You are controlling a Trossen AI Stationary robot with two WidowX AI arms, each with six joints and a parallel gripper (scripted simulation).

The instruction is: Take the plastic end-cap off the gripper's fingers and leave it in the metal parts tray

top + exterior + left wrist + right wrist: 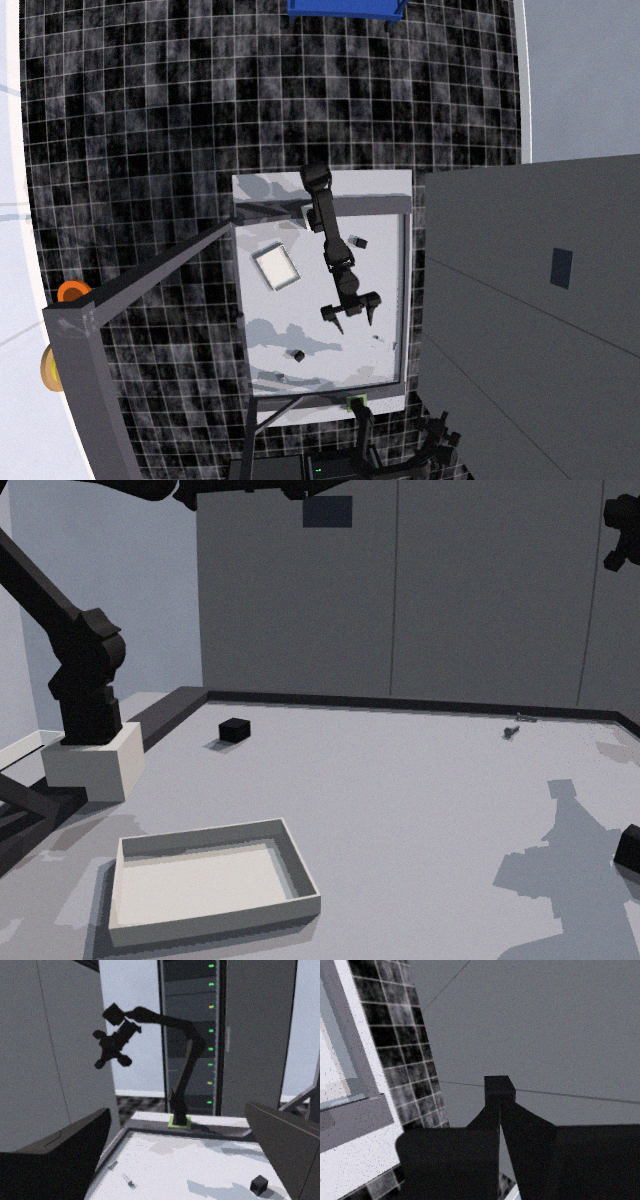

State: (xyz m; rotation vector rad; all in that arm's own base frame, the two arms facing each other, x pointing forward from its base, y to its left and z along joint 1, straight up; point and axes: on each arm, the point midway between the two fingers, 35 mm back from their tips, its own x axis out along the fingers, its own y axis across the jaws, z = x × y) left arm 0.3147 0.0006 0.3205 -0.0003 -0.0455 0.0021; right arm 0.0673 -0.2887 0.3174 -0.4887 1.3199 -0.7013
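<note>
The black plastic end-cap lies 20 mm ahead of my right hand and 20 mm below it. Round my right hand: metal part (120 mm behind, 280 mm to the left, 340 mm below); then metal parts tray (490 mm behind, 730 mm to the left, 340 mm below).
Right now my left hand is 30 cm short of the black plastic end-cap, 59 cm to the left of it and 7 cm above it. From my left hand the other things lie so: metal part (15 cm ahead, 32 cm to the right, 38 cm below); metal parts tray (21 cm behind, 13 cm to the left, 38 cm below).
</note>
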